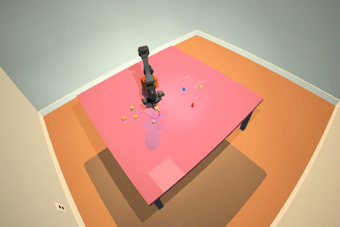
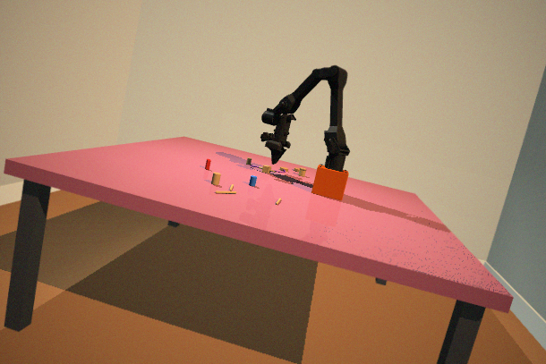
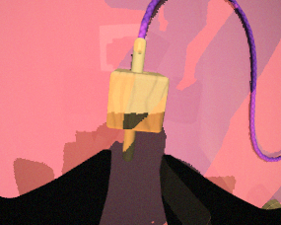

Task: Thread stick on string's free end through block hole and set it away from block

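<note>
My gripper tip is now 20 mm short of the wooden block, 10 mm to the left of it and 30 mm above it. The rest, counted from my gripper tip: round wooden button: 60 mm behind, 170 mm to the right, 40 mm below; then thin wooden stick: 40 mm ahead, 10 mm to the right, 30 mm below; then red peg: 250 mm ahead, 210 mm to the left, 30 mm below.
</note>
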